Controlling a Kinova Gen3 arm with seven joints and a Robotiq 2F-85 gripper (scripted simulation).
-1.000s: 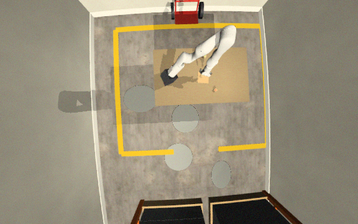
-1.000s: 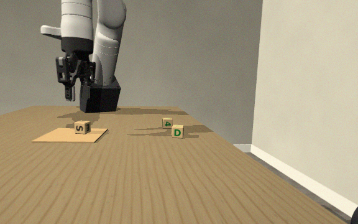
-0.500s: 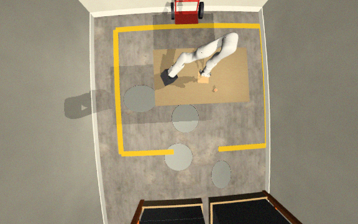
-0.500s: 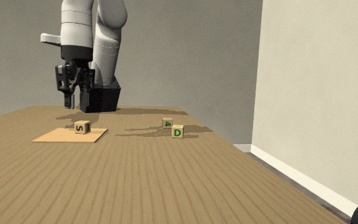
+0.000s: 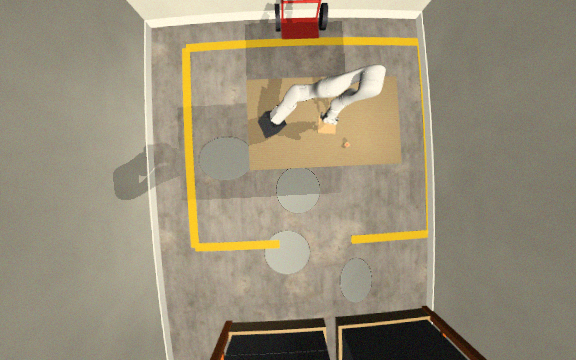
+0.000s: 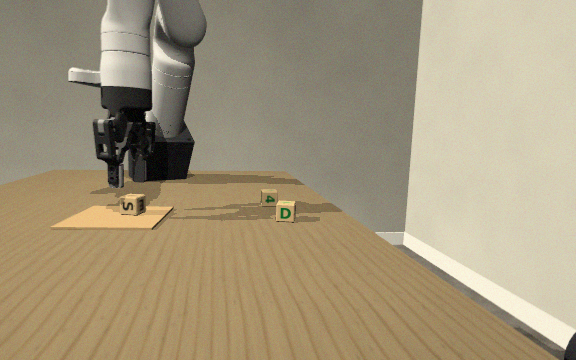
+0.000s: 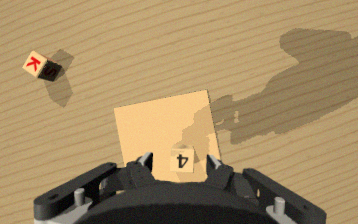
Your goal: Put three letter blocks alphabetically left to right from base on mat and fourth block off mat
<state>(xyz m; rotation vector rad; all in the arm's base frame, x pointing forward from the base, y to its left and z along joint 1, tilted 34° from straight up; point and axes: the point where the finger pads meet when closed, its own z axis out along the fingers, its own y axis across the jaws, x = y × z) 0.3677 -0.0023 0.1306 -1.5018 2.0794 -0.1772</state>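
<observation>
Now: hand 1 cm short of the tan mat, 1 cm to the left of it and 6 cm above it.
</observation>
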